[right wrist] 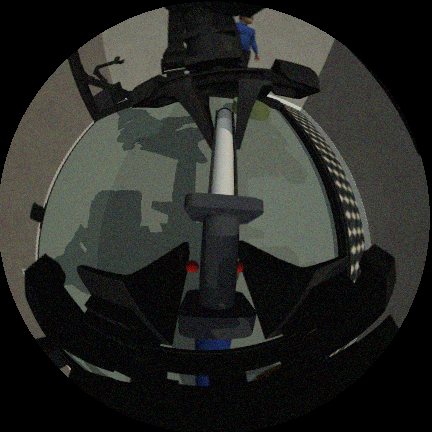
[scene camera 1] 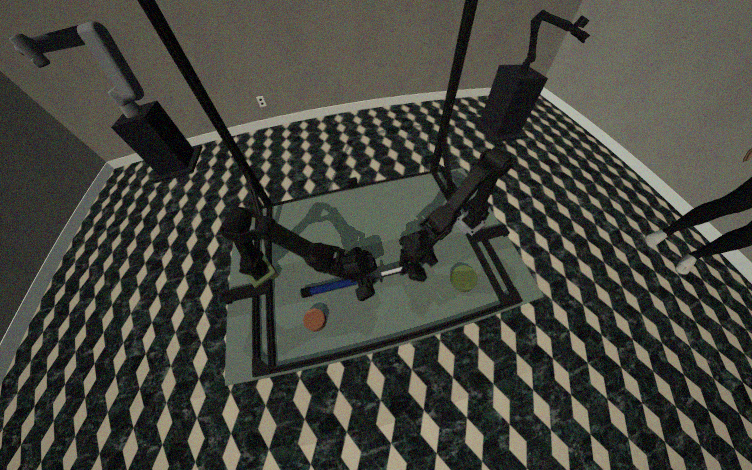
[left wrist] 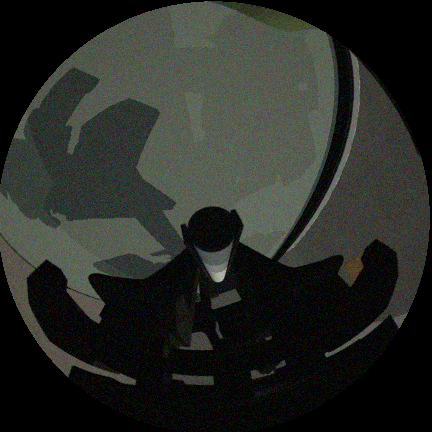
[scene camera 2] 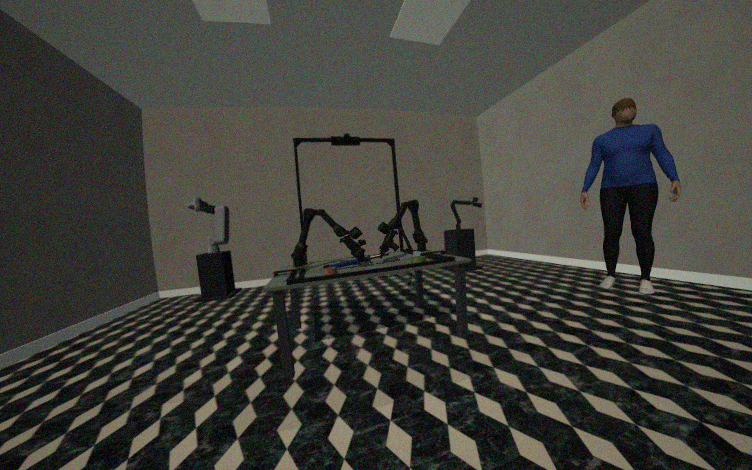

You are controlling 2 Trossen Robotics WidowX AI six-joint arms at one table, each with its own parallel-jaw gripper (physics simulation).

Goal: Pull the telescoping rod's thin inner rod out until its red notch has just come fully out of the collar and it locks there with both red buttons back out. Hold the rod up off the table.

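Note:
The telescoping rod's blue outer tube [scene camera 1: 331, 287] [right wrist: 213, 344] points to the picture's left in scene camera 1. Its dark grey collar [right wrist: 219, 280] has a flange at each end. A red button [right wrist: 192, 267] stands out on one side and another red button [right wrist: 239, 267] on the other. My right gripper [right wrist: 212, 246] is shut on the collar, its fingers at the buttons. The white inner rod [scene camera 1: 391, 271] [right wrist: 223, 165] sticks out of the collar. My left gripper [scene camera 1: 407, 269] [left wrist: 213, 244] is shut on its dark-capped far end. No red notch shows. The rod's height above the table is unclear.
An orange disc [scene camera 1: 314, 319] [scene camera 2: 330, 271] lies on the table in front of the blue tube. A yellow-green disc [scene camera 1: 463, 277] lies to the right of my left gripper. Dark rails [scene camera 1: 263, 332] run along the table's sides. A person [scene camera 2: 629, 157] stands off to the right.

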